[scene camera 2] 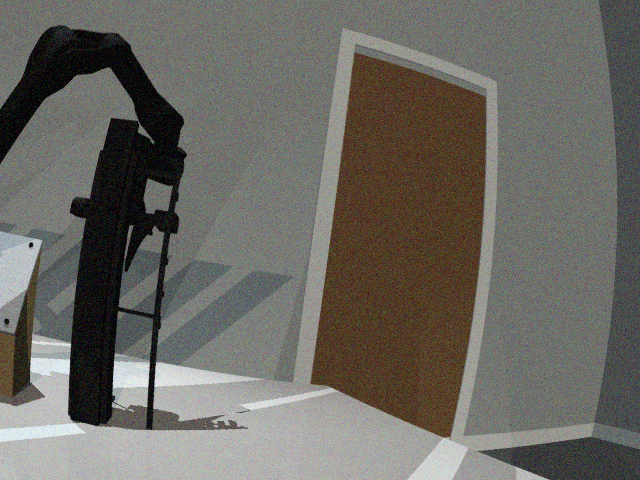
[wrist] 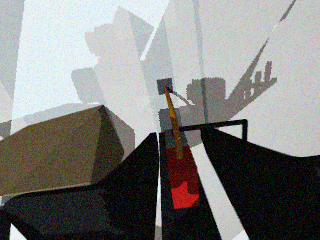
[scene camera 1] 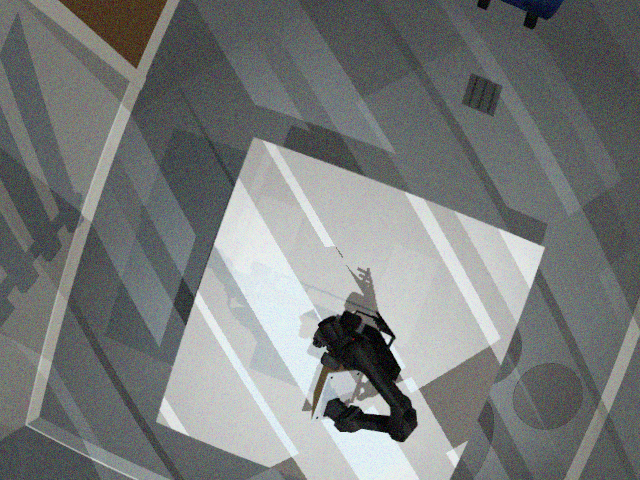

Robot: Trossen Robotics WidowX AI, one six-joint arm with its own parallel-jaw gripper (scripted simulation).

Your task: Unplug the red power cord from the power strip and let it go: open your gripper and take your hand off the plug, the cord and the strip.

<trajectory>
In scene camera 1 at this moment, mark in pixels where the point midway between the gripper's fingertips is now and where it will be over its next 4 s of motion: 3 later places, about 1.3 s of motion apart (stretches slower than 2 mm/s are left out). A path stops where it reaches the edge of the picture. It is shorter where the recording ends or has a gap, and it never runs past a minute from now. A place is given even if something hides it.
My gripper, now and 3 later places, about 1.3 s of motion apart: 339,333; 351,338; 340,332; 349,337
</trajectory>
